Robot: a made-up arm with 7 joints.
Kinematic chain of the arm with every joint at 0, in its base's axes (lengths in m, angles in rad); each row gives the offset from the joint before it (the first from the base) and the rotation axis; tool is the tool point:
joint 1: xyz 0 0 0 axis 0 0.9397 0.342
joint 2: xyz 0 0 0 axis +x
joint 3: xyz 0 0 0 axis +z
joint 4: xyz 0.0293 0 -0.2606 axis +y
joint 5: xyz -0.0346 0 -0.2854 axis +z
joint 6: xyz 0 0 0 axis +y
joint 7: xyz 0 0 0 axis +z
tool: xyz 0 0 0
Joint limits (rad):
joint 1: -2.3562..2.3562
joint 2: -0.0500..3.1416
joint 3: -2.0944..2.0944
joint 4: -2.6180..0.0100
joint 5: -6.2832..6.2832
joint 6: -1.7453..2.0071
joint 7: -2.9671..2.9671
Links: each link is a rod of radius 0.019 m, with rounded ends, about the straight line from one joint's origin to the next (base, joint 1, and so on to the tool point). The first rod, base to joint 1, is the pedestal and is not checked.
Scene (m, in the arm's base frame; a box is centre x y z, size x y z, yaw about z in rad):
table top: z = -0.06
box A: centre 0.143 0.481 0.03 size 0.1 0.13 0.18 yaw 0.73
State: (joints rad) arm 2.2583 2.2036 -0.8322 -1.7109 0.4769 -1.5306 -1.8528
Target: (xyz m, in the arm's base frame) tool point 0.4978 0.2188 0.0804
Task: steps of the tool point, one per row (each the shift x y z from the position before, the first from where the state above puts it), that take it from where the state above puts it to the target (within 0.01 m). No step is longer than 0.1 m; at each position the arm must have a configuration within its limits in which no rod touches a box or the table.
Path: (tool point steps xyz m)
1: 0.0675 0.0355 -0.0370
2: 0.0796 0.0213 -0.0097
3: 0.0791 0.0033 0.0197
4: 0.0645 -0.0165 0.0461
5: 0.0368 -0.0351 0.0640
6: 0.0827 0.0314 0.0099
7: 0.0881 0.0095 -0.0026
8: 0.0847 -0.0123 -0.0118
9: 0.0737 -0.0316 -0.0161
10: 0.0574 -0.0464 -0.0152
11: 0.0376 -0.0550 -0.0097

